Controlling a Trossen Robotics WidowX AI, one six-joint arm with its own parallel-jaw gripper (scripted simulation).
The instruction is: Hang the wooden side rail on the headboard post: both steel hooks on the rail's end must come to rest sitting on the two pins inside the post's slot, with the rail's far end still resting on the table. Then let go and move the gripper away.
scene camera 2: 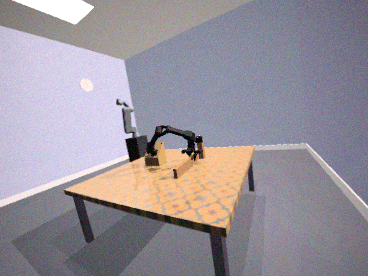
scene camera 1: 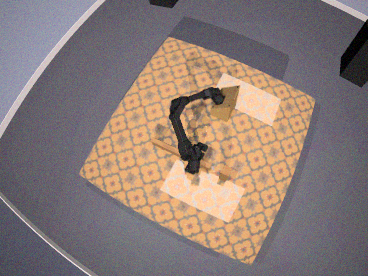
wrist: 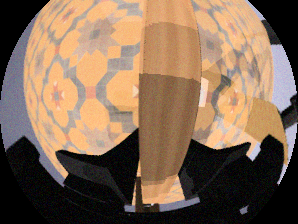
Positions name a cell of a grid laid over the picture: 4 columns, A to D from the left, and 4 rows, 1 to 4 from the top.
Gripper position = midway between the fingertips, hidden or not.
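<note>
Visible in the wrist view: a wooden side rail (wrist: C2), together with the gripper (wrist: C3).
</note>
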